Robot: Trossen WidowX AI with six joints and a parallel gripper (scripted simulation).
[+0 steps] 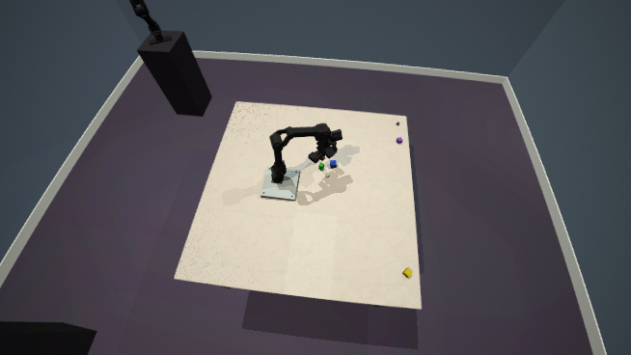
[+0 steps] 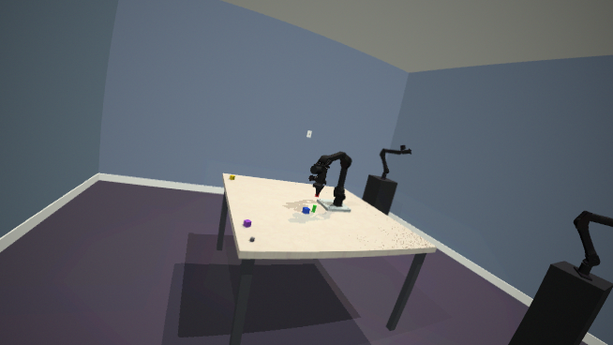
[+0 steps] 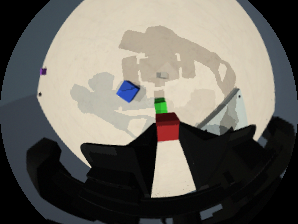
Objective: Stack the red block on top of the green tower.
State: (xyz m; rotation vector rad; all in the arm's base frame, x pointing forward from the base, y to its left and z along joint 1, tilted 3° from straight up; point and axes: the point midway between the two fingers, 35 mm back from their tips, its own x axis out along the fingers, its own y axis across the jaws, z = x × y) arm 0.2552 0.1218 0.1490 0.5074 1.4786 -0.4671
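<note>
My gripper tip is 7 cm short of the blue block, 3 cm to the right of it and 11 cm above it. Also, from my gripper tip: purple block (51 cm ahead, 29 cm to the left, 11 cm below); red block (right at my gripper tip); small dark block (51 cm ahead, 45 cm to the left, 12 cm below).
</note>
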